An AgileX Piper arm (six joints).
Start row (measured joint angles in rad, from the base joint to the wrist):
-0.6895, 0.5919, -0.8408, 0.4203, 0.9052, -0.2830
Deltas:
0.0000, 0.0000, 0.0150, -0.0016, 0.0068, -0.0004
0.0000, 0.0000, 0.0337, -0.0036, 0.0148, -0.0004
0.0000, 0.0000, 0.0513, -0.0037, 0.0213, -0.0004
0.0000, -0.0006, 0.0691, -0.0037, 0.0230, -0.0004
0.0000, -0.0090, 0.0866, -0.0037, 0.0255, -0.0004
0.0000, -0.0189, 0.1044, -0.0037, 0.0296, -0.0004
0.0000, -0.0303, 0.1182, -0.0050, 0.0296, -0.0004
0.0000, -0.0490, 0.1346, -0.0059, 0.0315, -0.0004
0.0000, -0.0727, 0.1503, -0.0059, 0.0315, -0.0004
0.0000, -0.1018, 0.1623, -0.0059, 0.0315, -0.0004
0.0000, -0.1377, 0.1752, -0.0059, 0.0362, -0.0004
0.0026, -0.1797, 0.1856, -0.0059, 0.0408, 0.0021
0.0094, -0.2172, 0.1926, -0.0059, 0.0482, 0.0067
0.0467, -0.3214, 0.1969, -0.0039, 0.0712, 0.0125
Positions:
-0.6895, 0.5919, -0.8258, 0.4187, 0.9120, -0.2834
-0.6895, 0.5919, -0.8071, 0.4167, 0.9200, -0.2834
-0.6895, 0.5919, -0.7895, 0.4166, 0.9265, -0.2834
-0.6895, 0.5913, -0.7717, 0.4166, 0.9282, -0.2834
-0.6895, 0.5829, -0.7542, 0.4166, 0.9307, -0.2834
-0.6895, 0.5730, -0.7364, 0.4166, 0.9348, -0.2834
-0.6895, 0.5616, -0.7226, 0.4153, 0.9348, -0.2834
-0.6895, 0.5429, -0.7062, 0.4144, 0.9367, -0.2834
-0.6895, 0.5192, -0.6905, 0.4144, 0.9367, -0.2834
-0.6895, 0.4901, -0.6785, 0.4144, 0.9367, -0.2834
-0.6895, 0.4542, -0.6656, 0.4144, 0.9414, -0.2834
-0.6869, 0.4122, -0.6552, 0.4144, 0.9460, -0.2809
-0.6801, 0.3747, -0.6482, 0.4144, 0.9534, -0.2763
-0.6428, 0.2705, -0.6439, 0.4164, 0.9764, -0.2705

